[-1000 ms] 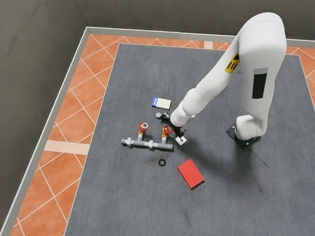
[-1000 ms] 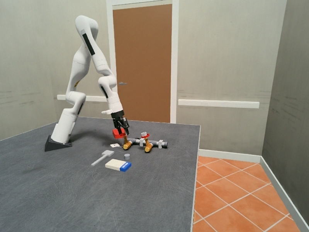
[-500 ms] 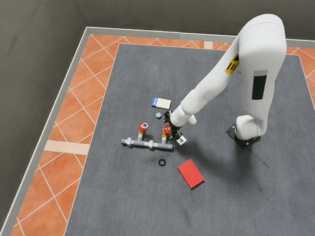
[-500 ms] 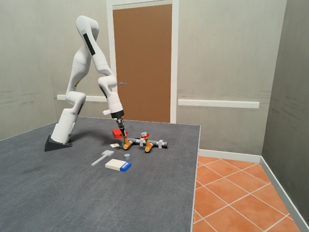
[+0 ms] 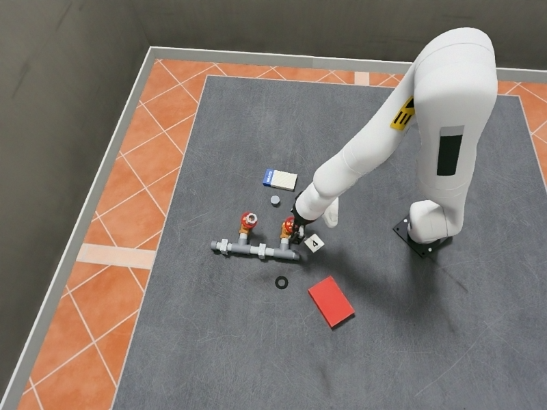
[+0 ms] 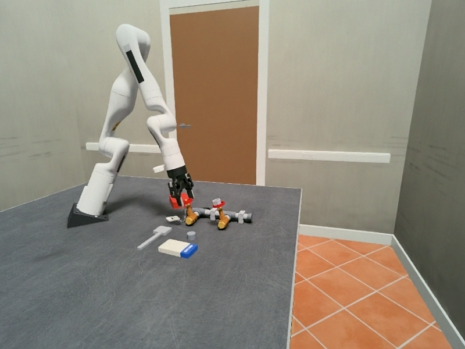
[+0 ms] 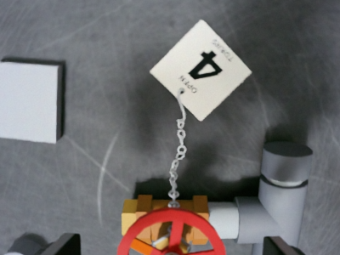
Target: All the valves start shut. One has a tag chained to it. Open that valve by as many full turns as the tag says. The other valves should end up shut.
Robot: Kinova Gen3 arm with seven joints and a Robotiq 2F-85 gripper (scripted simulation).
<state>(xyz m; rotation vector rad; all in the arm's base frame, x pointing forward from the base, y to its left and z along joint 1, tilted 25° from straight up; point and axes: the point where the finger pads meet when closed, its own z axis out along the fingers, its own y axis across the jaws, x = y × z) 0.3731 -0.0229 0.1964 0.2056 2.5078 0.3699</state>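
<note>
The white tag lies 7 cm behind my hand, 2 cm to the left of it and 9 cm below it. The rest, counted from my hand: grey paddle 6 cm behind, 13 cm to the right, 9 cm below; then blue box 5 cm ahead, 21 cm to the right, 8 cm below; then red block 12 cm behind, 20 cm to the left, 8 cm below.
</note>
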